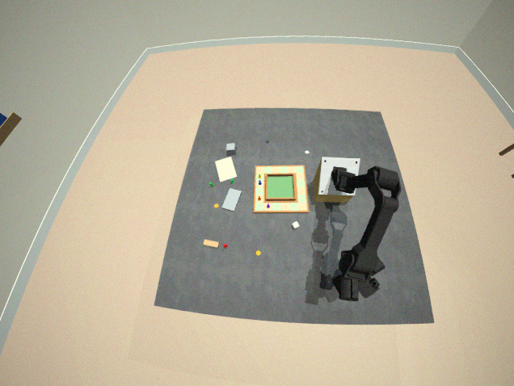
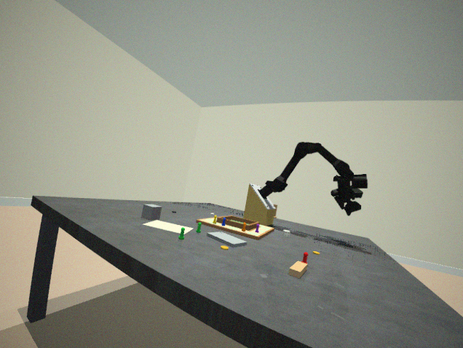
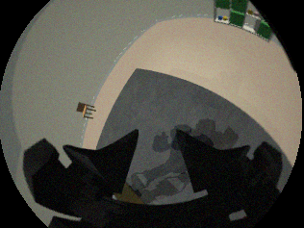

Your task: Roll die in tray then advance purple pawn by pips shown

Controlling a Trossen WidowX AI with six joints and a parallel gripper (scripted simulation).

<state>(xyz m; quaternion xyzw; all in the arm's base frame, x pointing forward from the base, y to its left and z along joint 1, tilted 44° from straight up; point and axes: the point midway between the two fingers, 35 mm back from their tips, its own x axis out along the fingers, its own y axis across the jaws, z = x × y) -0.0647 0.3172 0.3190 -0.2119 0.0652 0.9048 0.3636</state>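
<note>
My gripper tip is 27 cm short of the white die, 24 cm to the left of it and 14 cm above it. The rest, counted from my gripper tip: orange pawn: 46 cm ahead, 36 cm to the right, 12 cm below; then red pawn: 60 cm ahead, 14 cm below, 10 cm to the right; then purple pawn: 41 cm ahead, 32 cm to the right, 12 cm below.
</note>
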